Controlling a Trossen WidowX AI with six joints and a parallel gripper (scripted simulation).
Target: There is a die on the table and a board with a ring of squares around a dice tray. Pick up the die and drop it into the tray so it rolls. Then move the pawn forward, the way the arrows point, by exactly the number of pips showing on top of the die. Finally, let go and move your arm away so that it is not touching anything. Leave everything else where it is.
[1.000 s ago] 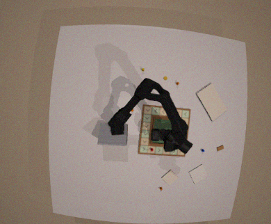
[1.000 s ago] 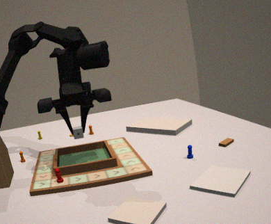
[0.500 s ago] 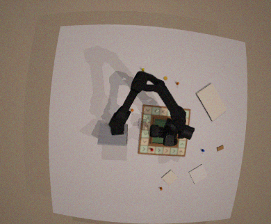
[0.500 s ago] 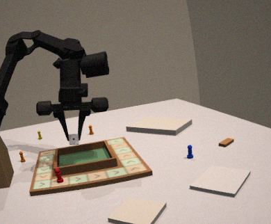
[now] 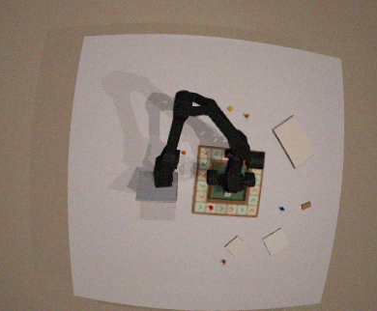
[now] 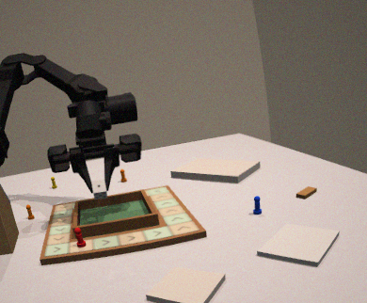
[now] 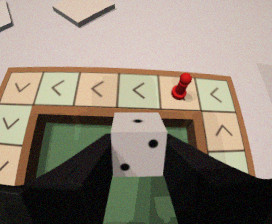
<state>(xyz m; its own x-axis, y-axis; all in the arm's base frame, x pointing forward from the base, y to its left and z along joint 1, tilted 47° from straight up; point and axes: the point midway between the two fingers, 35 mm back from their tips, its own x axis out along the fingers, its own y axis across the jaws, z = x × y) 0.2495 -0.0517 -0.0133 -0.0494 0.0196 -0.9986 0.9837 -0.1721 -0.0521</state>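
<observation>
Right now my gripper tip is right at the white die. Also, from my gripper tip: green tray 20 mm ahead, 30 mm to the left, 70 mm below; then red pawn 60 mm behind, 70 mm to the right, 50 mm below; then blue pawn 260 mm ahead, 110 mm to the right, 60 mm below.
</observation>
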